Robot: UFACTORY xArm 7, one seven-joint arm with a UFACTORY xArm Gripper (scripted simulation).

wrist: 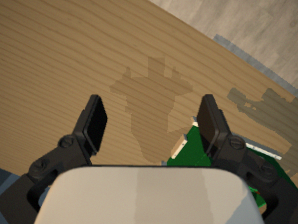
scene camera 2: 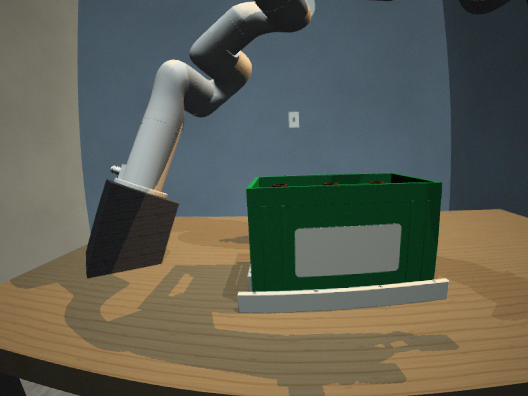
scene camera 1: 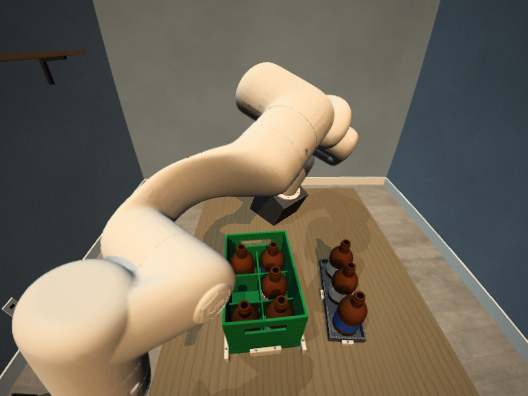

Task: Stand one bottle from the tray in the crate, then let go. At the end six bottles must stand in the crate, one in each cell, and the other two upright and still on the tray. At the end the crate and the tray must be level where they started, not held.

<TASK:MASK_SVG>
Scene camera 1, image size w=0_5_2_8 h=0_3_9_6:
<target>bottle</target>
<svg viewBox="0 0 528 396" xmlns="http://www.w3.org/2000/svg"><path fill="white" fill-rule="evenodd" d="M362 291L356 291L353 295L345 296L335 311L332 323L335 330L341 335L354 335L367 316L366 296Z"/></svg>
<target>bottle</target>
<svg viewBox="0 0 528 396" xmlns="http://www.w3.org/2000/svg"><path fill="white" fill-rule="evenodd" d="M353 262L348 262L345 267L339 268L333 274L327 294L330 301L336 305L339 305L343 297L353 295L358 286L358 277L355 273L356 265Z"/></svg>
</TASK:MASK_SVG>
